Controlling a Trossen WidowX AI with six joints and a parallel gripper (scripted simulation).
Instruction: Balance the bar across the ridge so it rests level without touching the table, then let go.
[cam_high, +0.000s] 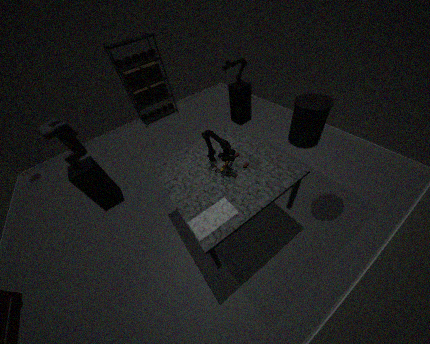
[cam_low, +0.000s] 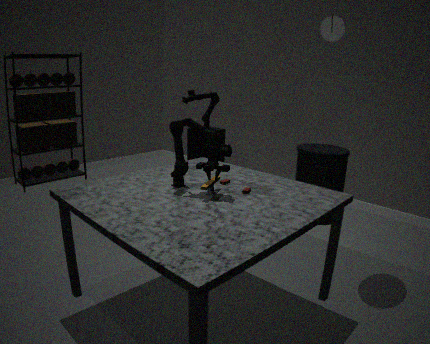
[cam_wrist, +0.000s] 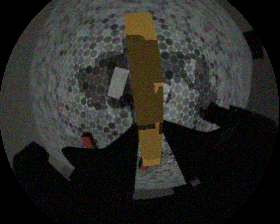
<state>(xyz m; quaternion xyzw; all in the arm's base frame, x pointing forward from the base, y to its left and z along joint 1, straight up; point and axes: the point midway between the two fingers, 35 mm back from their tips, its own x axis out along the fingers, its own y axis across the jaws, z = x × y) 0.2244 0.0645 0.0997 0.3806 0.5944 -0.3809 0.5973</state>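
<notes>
My gripper tip is 30 mm to the left of the yellow bar and 10 mm short of it.
</notes>
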